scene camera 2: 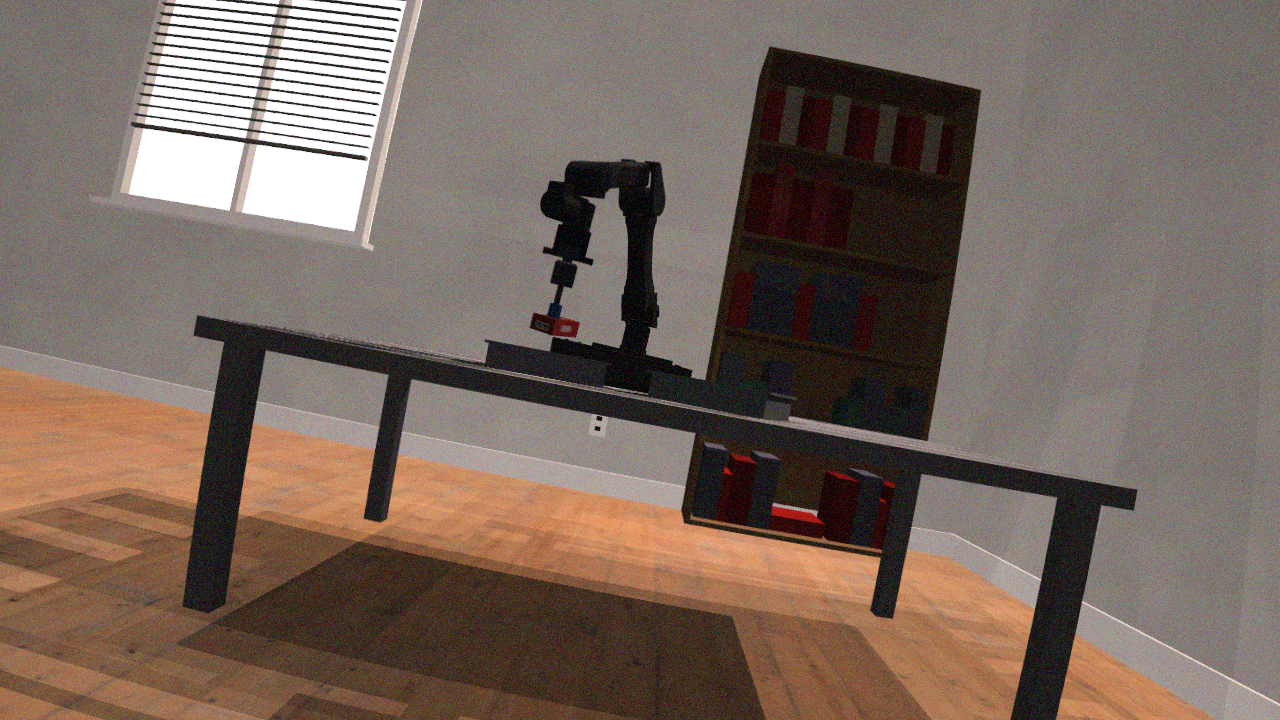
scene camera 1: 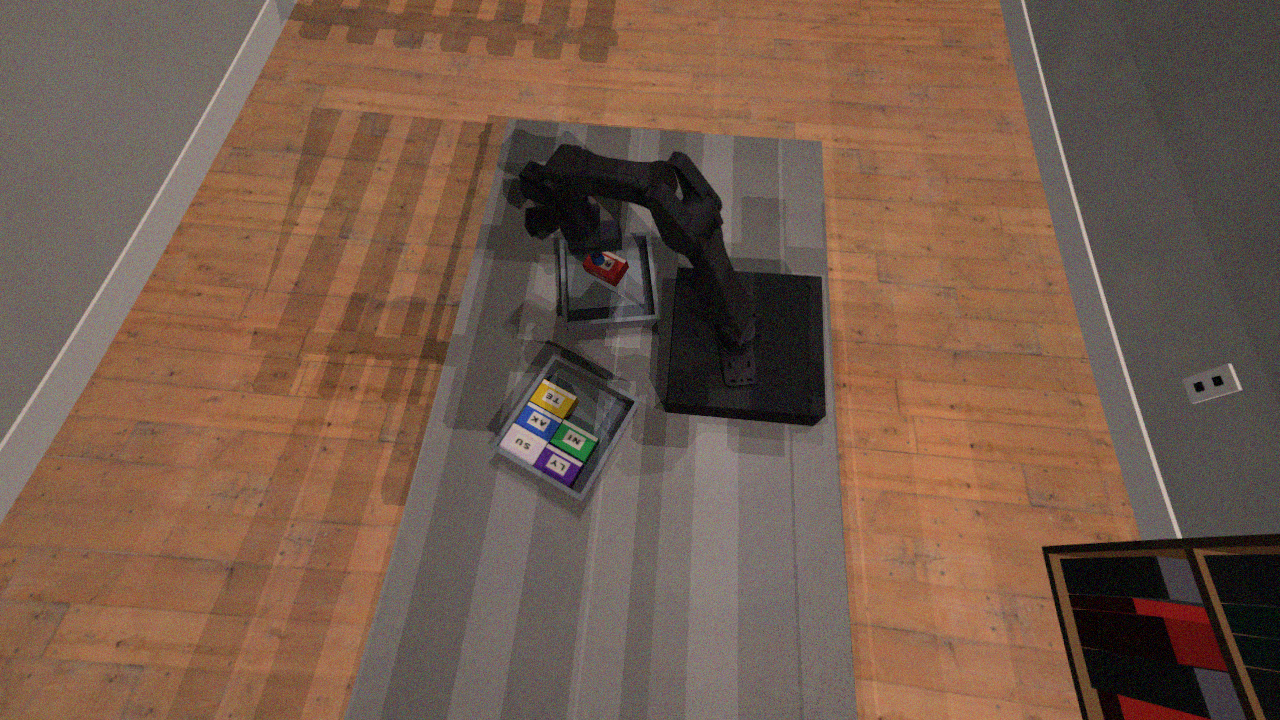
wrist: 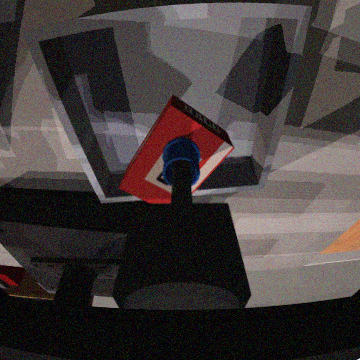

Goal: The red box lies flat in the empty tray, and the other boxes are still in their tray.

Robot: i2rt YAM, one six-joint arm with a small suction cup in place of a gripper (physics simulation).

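Places are measured from the arm's base along level axes (x ahead, y left, z up), in metres.
Pixels of known places: hand, its tool point: [scene camera 2: 551, 322] [scene camera 1: 599, 262] [wrist: 181, 148]; arm's base, origin of its link: [scene camera 2: 631, 355] [scene camera 1: 734, 343] [wrist: 81, 266].
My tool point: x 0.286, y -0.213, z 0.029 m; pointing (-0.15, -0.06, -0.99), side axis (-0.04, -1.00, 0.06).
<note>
Ahead of a thing's pixels: the offset from my tool point to its top centre.
My suction cup [scene camera 1: 597, 258] [scene camera 2: 554, 309] [wrist: 181, 160] is on the top of the red box @[0.013 m back, 0.008 m left, 0.019 m up] [scene camera 1: 613, 272] [scene camera 2: 562, 326] [wrist: 150, 155] and holds it. The red box hangs roughly level a little above the empty tray @[0.016 m back, 0.002 m left, 0.061 m down] [scene camera 1: 608, 319] [scene camera 2: 546, 361] [wrist: 225, 190], turned at an angle to its walls. The other tray [scene camera 1: 609, 451] [scene camera 2: 680, 387] holds the yellow box @[0.120 m ahead, 0.297 m left, 0.070 m down] [scene camera 1: 553, 398], the blue box @[0.153 m ahead, 0.345 m left, 0.074 m down] [scene camera 1: 537, 420], the white box @[0.184 m ahead, 0.394 m left, 0.067 m down] [scene camera 1: 521, 445], the green box @[0.078 m ahead, 0.391 m left, 0.077 m down] [scene camera 1: 573, 440] and the purple box @[0.112 m ahead, 0.442 m left, 0.073 m down] [scene camera 1: 558, 465]. These boxes are hidden in scene camera 2's view.
The arm's black base plate [scene camera 1: 778, 358] stands right of both trays on the grey table [scene camera 1: 716, 573] [scene camera 2: 778, 434]. The trays stand near each other with a gap between them. A bookshelf [scene camera 1: 1190, 542] [scene camera 2: 754, 143] stands beyond the table.
</note>
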